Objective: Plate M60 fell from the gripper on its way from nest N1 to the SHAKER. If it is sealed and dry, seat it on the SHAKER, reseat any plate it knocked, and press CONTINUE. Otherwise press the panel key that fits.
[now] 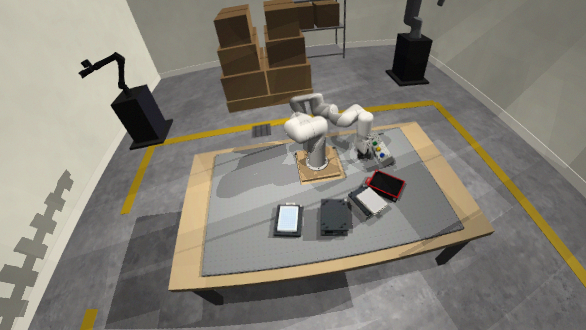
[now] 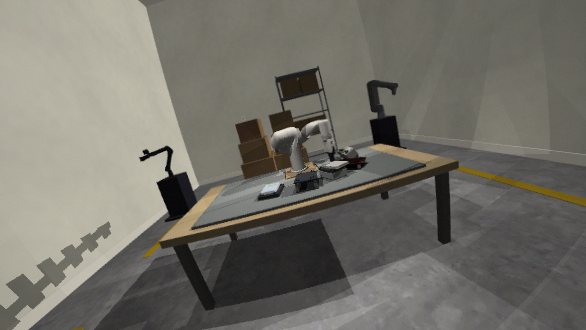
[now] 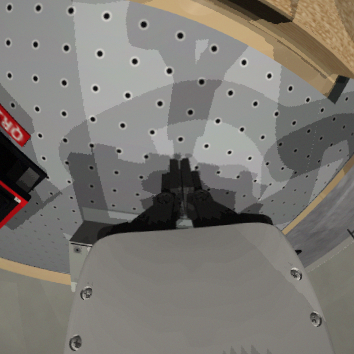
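Seen in the pictures: gripper, fingertip midpoint: (image 1: 360,157) (image 2: 332,161) (image 3: 179,171); arm's base, link origin: (image 1: 316,162) (image 2: 299,169).
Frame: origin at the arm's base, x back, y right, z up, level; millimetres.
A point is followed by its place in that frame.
My gripper (image 1: 363,156) @(y -251, x -17, z 1 mm) (image 2: 331,157) @(y -251, x -17, z 1 mm) (image 3: 179,171) @(y -251, x -17, z 1 mm) is shut and empty, low over the mat beside the button panel (image 1: 387,159) @(y -373, x -109, z 49 mm) (image 3: 77,260) @(y -354, x -100, z 48 mm), which has green, yellow and blue buttons. A white plate (image 1: 371,201) @(y -188, x -358, z 63 mm) (image 2: 336,164) @(y -191, x -377, z 63 mm) sits skewed on a dark base. Behind it is a black tray with a red rim (image 1: 386,184) @(y -311, x -255, z 28 mm), which touches or nearly touches that base; its red label (image 3: 15,131) @(y -250, x -173, z -10 mm) shows "QR". A plate with a pale blue top (image 1: 288,218) @(y 199, x -348, z 25 mm) (image 2: 271,188) @(y 193, x -371, z 25 mm) sits on a dark nest at the left. A dark block-like device (image 1: 335,216) @(y -10, x -390, z 46 mm) (image 2: 307,181) @(y -14, x -327, z -3 mm) stands between. Plate names, seals and any wetness cannot be read.
The arm's wooden base board (image 1: 321,175) @(y -6, x -96, z -8 mm) stands at the rear of the grey perforated mat (image 1: 250,250) @(y 389, x -464, z -12 mm). The mat lies on a wooden table (image 1: 186,240) @(y 719, x -368, z -25 mm). Stacked boxes (image 1: 242,90) and two black pedestals with arms (image 1: 141,117) (image 1: 411,57) stand beyond the table.
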